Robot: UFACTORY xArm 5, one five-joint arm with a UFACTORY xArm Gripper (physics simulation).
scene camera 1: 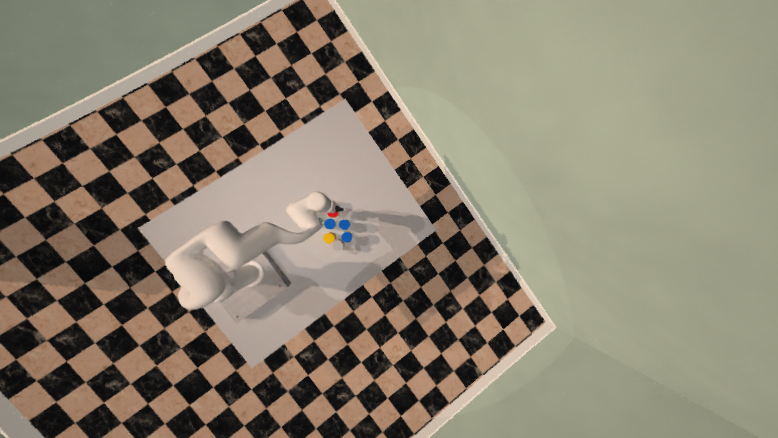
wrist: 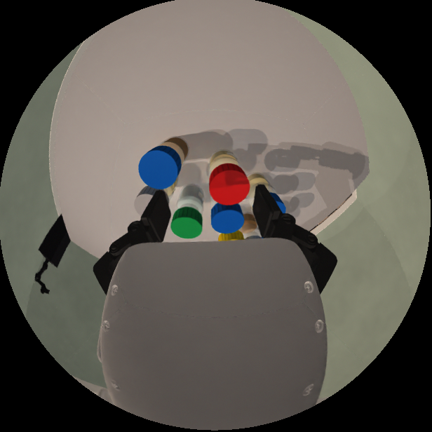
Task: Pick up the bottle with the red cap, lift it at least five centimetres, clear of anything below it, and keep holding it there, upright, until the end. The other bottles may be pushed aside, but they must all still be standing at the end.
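Places are measured from the arm's base along level axes (x ahead, y left, z up), in millimetres.
Pixels of known places: arm's base, origin of its link: [scene camera 1: 250, 273].
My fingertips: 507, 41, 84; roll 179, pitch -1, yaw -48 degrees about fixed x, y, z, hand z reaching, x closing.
Ahead of a thing's pixels: the offset from my fingertips to its middle, as dx, dy, dz. Level surfaces: height alone.
The bottle with the red cap [scene camera 1: 332, 213] [wrist: 229, 184] stands upright among other bottles; its cap partly shows beside the arm's wrist in the scene view. In the wrist view its pale body shows behind the cap. My gripper [wrist: 210, 199] is open and empty. In the wrist view the red cap appears between the two black fingertips, nearer the right one. How high the fingertips are relative to the cap is hard to tell. A blue-capped bottle @(-45, -71, -99) [scene camera 1: 329, 223] [wrist: 227, 218] stands close beside the red-capped one. A green-capped bottle [wrist: 187, 222] appears near the left finger.
Another blue-capped bottle @(+13, -118, -99) [scene camera 1: 344, 224] [wrist: 277, 202] is partly behind the right finger. A third blue cap [wrist: 159, 167] is beyond the left fingertip, with a pale cap [wrist: 145, 200] beside that finger. A yellow-capped bottle @(-92, -128, -99) [scene camera 1: 328, 237] [wrist: 231, 236] stands farther back. The grey table @(dz -152) [scene camera 1: 337, 141] bears them.
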